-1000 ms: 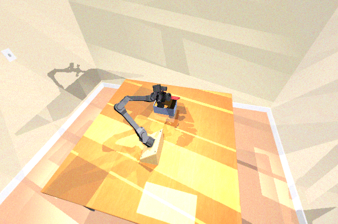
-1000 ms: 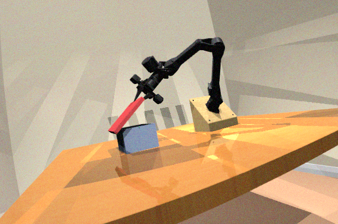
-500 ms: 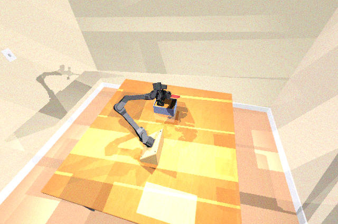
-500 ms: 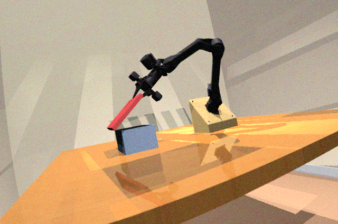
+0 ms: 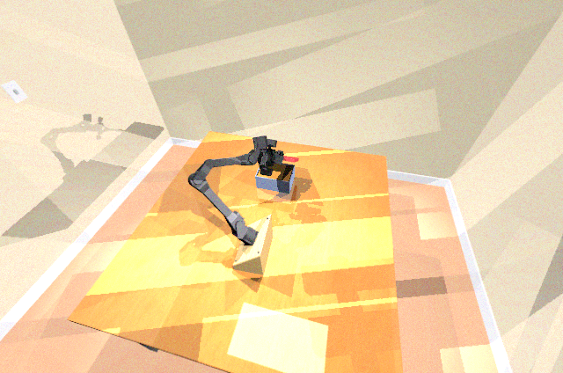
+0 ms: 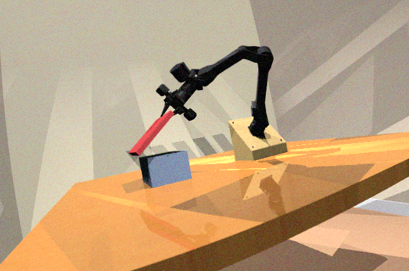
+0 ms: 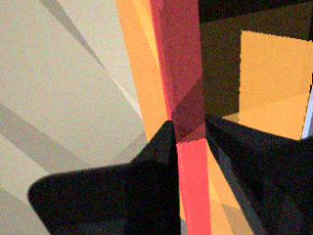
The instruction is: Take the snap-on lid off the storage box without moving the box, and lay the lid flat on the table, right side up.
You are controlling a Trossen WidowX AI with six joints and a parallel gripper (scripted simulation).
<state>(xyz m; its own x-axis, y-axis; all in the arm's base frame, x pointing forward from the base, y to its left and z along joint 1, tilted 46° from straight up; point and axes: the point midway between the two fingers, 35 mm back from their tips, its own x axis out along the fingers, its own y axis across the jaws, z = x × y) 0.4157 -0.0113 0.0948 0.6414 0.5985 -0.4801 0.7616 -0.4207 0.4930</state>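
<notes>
The lid is 7 cm ahead of my gripper tip, 1 cm to the left of it and 5 cm below it. From my gripper tip the other things lie so: storage box (3 cm ahead, 18 cm below).
</notes>
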